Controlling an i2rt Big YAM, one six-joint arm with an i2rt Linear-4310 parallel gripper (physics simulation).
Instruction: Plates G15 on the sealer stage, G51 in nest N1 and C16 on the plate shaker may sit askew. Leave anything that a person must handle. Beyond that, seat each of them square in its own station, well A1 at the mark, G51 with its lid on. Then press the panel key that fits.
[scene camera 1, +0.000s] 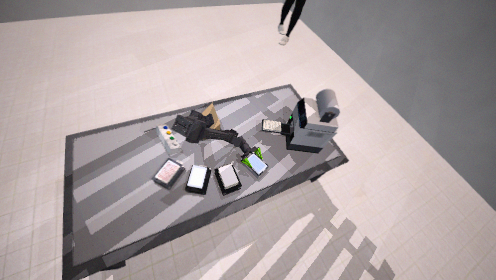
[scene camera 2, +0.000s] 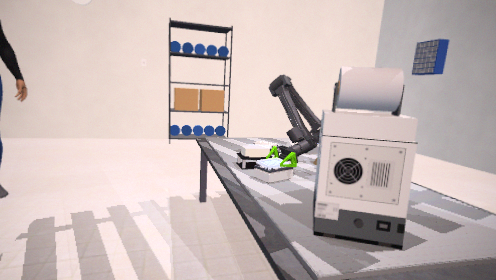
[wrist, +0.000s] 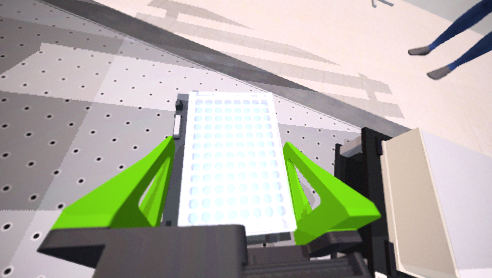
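Note:
My gripper (scene camera 1: 252, 156) (scene camera 2: 281, 156) (wrist: 232, 144) is open, low over the plate shaker (scene camera 2: 273, 175). Its green fingers stand one on each long side of the clear well plate (scene camera 1: 257, 164) (scene camera 2: 272, 163) (wrist: 234, 165) on the shaker, and I see a small gap on both sides. A second well plate (scene camera 1: 271, 125) lies on the stage in front of the sealer (scene camera 1: 308, 134) (scene camera 2: 364, 166). Beside the shaker a black nest (scene camera 1: 218, 180) (wrist: 368, 155) holds a cream lidded plate (scene camera 1: 227, 176) (scene camera 2: 254, 150) (wrist: 413, 193). The key panel (scene camera 1: 168, 137) stands near the arm's base.
Two more nests to the left hold a white plate (scene camera 1: 197, 176) and a pink plate (scene camera 1: 168, 171). A cardboard wedge (scene camera 1: 213, 114) sits behind the arm. A person (scene camera 1: 289, 20) (scene camera 2: 9, 69) (wrist: 455, 52) walks on the floor. A shelf rack (scene camera 2: 169, 80) stands by the wall.

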